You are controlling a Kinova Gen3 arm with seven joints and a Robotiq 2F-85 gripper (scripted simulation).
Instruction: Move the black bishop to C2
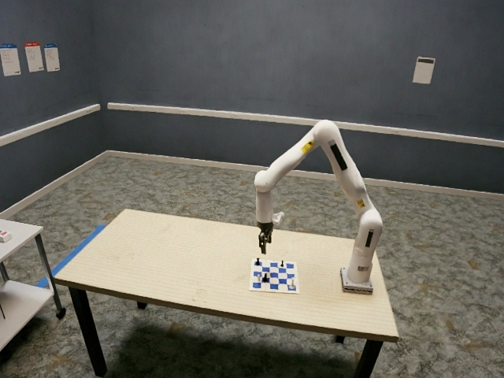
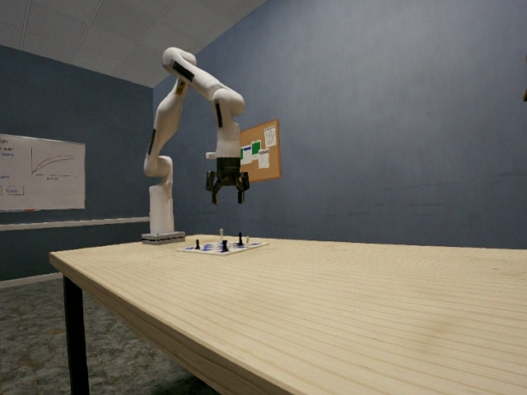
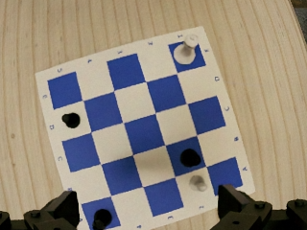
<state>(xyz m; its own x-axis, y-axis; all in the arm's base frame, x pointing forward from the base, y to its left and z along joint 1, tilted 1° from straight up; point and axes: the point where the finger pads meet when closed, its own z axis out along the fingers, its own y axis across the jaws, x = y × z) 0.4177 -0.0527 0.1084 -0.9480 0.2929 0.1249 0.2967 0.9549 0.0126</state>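
My hand is 3 cm short of the white pawn, 5 cm to the right of it and 13 cm above it. From my hand the other things lie so: black piece: 9 cm behind, 6 cm to the right, 13 cm below; then chessboard: 5 cm behind, 2 cm to the left, 15 cm below; then white chess piece: 12 cm behind, 9 cm to the left, 12 cm below.
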